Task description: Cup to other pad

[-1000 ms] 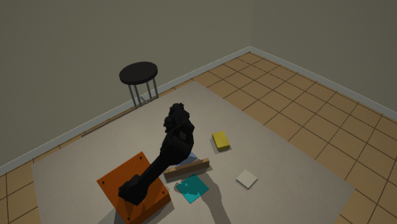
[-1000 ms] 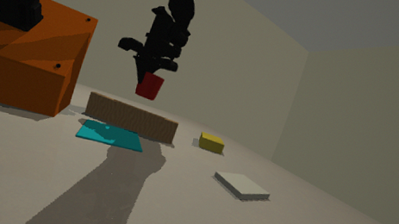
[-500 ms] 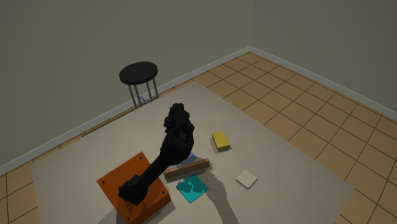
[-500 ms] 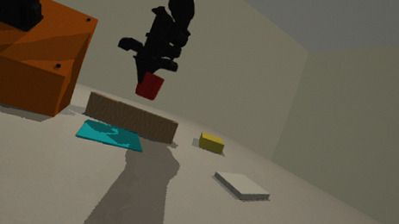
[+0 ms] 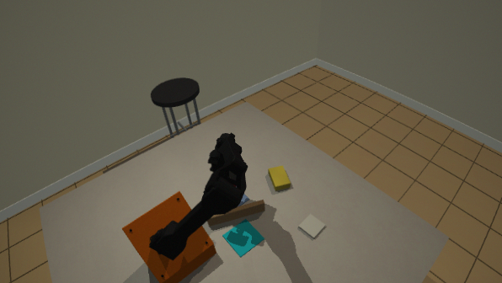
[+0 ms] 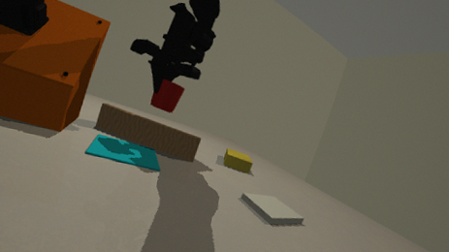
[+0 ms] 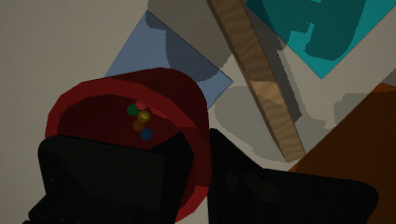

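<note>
The teal pad lies 4 cm behind my gripper tip, 15 cm to the right of it and 12 cm below it. Also, from my gripper tip: red cup 3 cm ahead, 1 cm to the left; wooden block 6 cm to the right, 10 cm below.
</note>
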